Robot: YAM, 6 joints.
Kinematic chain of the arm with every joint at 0, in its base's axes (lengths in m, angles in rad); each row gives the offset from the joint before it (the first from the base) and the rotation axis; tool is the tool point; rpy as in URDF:
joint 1: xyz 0 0 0.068 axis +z
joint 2: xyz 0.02 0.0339 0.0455 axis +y
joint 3: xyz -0.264 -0.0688 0 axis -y
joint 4: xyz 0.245 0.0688 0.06 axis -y
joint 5: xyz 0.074 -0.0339 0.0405 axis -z
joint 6: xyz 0.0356 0 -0.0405 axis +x
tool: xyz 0 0 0 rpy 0 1.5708 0
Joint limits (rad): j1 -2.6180..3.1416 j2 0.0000..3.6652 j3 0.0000..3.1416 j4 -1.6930..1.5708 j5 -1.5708..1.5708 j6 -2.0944..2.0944
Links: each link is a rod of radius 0.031 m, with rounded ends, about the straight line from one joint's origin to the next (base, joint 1, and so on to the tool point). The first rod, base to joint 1, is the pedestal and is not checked.
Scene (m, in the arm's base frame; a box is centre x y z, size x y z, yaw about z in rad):
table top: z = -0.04
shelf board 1: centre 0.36 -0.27 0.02 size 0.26 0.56 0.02 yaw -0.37
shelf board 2: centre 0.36 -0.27 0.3 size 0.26 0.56 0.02 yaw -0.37
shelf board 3: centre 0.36 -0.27 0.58 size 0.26 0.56 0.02 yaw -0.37
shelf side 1: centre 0.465 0 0.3 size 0.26 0.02 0.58 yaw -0.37
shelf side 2: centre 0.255 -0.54 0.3 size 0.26 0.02 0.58 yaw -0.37
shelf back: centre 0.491 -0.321 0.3 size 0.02 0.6 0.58 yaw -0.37
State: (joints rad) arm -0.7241 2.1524 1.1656 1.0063 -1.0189 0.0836
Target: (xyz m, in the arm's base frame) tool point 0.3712 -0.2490 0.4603
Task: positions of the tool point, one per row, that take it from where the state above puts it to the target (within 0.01 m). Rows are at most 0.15 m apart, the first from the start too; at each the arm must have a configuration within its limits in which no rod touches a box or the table.
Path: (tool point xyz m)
1: 0.2867 -0.2662 0.1761
2: 0.2243 -0.2485 0.1802
3: 0.1678 -0.2192 0.1764
4: 0.1196 -0.1806 0.1646
5: 0.1395 -0.2061 0.2547
6: 0.1431 -0.1975 0.3582
7: 0.1256 -0.1537 0.4603
8: 0.1747 -0.1902 0.4812
9: 0.2342 -0.2208 0.4884
10: 0.3010 -0.2414 0.4813
11: 0.3712 -0.2490 0.4603

